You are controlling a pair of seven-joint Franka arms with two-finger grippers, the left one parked.
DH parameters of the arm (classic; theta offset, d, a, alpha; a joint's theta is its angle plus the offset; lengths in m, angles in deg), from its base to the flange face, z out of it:
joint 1: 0 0.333 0 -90
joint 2: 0 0 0 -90
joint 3: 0 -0.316 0.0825 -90
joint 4: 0 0 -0.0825 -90
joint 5: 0 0.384 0 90
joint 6: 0 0 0.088 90
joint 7: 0 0.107 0 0
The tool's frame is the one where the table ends.
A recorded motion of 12 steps. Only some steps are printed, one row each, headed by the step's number.
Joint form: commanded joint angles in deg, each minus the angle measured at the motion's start. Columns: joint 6, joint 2, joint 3, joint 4, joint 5, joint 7, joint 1.
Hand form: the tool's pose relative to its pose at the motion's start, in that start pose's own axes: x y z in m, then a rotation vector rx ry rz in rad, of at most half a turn. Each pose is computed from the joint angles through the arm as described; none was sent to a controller.
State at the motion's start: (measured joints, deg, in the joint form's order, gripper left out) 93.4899 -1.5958 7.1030 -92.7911 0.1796 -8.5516 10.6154
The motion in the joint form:
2: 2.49 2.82 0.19 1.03 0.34 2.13 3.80
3: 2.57 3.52 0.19 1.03 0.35 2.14 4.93
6: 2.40 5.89 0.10 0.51 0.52 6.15 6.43
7: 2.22 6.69 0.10 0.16 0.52 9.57 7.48
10: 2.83 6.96 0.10 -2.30 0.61 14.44 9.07
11: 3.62 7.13 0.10 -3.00 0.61 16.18 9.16
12: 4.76 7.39 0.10 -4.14 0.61 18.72 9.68
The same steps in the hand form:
2: 0.0225 -0.0352 0.0157 0.0010 0.0124 -0.0254
3: 0.0265 -0.0466 0.0227 0.0015 0.0016 -0.0449
6: 0.0357 -0.0637 0.0515 0.0027 -0.0516 -0.0022
7: 0.0380 -0.0747 0.0628 -0.0003 -0.0748 0.0392
10: 0.0354 -0.0909 0.0850 -0.0046 -0.1118 0.0971
11: 0.0360 -0.0919 0.0914 -0.0068 -0.1130 0.1261
12: 0.0363 -0.0972 0.1019 -0.0105 -0.1173 0.1616

